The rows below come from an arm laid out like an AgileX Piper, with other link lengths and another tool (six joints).
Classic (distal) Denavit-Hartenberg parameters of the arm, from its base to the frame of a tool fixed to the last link. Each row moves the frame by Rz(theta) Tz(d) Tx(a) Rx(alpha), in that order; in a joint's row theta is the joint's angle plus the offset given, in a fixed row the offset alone. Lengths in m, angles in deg.
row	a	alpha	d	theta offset
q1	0	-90	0.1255	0
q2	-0.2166	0	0	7.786
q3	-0.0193	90	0	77.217
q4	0	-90	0.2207	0
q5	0	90	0	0
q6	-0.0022	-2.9	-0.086	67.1
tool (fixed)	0	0	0.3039	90
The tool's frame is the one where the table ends.
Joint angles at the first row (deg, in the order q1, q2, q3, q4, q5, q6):
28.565 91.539 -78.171 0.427 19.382 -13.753
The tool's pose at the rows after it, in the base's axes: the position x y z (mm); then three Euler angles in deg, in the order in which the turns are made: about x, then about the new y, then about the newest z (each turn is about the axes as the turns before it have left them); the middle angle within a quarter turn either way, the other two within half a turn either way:
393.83 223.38 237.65 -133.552 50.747 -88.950
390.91 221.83 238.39 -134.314 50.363 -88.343
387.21 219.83 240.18 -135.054 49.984 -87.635
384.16 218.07 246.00 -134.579 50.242 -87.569
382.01 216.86 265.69 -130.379 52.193 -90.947
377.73 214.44 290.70 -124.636 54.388 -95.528
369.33 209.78 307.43 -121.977 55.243 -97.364
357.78 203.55 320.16 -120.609 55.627 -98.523
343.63 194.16 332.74 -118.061 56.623 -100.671
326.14 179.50 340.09 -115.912 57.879 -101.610
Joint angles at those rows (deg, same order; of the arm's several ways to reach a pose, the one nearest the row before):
28.564 91.056 -78.171 0.428 20.314 -13.754
28.564 90.407 -78.171 0.429 21.582 -13.754
28.565 89.521 -78.171 0.426 23.077 -13.628
28.566 88.391 -78.062 0.425 23.712 -13.181
28.566 86.424 -78.064 0.425 22.406 -13.181
28.565 83.845 -78.065 0.424 20.916 -13.028
28.564 81.046 -77.944 0.430 21.850 -12.637
28.564 77.721 -77.280 0.428 23.644 -12.636
28.443 73.183 -74.929 0.001 24.120 -12.251
27.771 67.136 -70.556 -0.004 24.251 -11.497

